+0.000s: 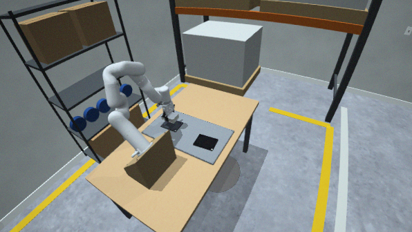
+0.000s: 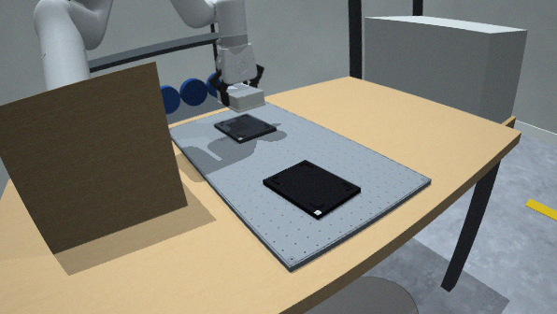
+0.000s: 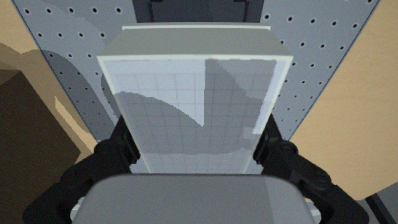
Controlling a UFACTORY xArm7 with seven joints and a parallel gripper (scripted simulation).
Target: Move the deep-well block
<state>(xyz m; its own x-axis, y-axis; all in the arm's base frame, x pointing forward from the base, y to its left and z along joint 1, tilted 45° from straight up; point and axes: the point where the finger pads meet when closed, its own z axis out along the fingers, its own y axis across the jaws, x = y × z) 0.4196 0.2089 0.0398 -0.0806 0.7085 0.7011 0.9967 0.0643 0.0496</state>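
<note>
Now: hand 360 mm to the left of the black nest N2, 90 mm above it and 30 mm past it. From my hand the other things lie so: white deep-well block (right at my hand); then nest N1 (90 mm below); then small white corner mark (450 mm to the right, 80 mm below, 70 mm behind).
</note>
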